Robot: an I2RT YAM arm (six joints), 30 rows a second.
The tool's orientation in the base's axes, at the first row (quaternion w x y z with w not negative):
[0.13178, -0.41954, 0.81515, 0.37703]
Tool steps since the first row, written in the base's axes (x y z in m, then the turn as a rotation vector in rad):
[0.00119, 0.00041, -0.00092, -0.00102, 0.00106, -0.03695]
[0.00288, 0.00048, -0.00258, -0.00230, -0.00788, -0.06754]
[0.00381, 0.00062, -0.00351, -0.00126, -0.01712, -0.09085]
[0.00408, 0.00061, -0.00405, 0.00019, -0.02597, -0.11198]
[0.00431, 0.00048, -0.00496, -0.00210, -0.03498, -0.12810]
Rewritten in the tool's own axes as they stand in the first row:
[-0.00048, -0.00125, 0.00080, 0.01963, -0.01744, 0.02603]
[-0.00068, -0.00338, 0.00181, 0.04189, -0.03511, 0.04051]
[-0.00083, -0.00453, 0.00245, 0.05904, -0.05104, 0.04958]
[-0.00071, -0.00502, 0.00279, 0.07455, -0.06604, 0.05740]
[-0.00029, -0.00570, 0.00329, 0.08978, -0.07565, 0.06208]

